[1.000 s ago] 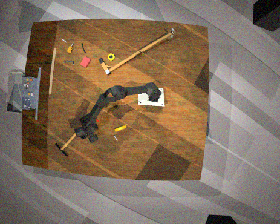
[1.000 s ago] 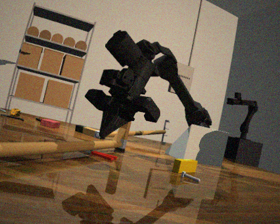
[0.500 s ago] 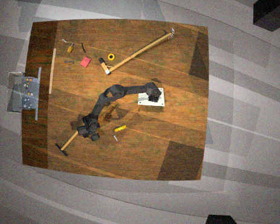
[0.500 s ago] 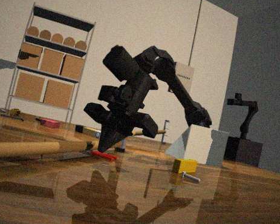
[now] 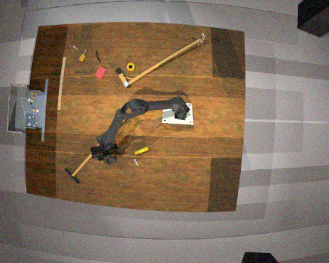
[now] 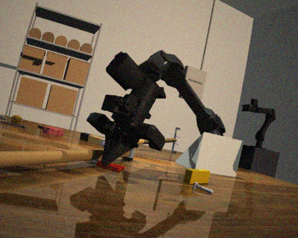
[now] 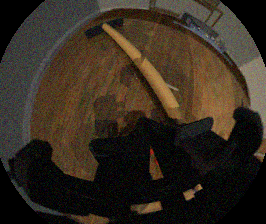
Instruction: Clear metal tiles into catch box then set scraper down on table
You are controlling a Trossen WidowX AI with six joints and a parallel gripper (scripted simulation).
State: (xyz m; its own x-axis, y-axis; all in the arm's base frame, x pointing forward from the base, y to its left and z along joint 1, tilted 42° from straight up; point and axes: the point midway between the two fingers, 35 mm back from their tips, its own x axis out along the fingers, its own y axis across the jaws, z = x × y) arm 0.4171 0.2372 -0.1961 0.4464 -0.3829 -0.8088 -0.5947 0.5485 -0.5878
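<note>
Now: the long scraper 5 cm ahead of my gripper tip, 5 cm above it and 1 cm to the right of it. Round my gripper tip: red block 49 cm to the right, 15 cm ahead; yellow block 23 cm behind, 6 cm to the right, 1 cm above; red-handled tool 8 cm to the right, 1 cm below.
</note>
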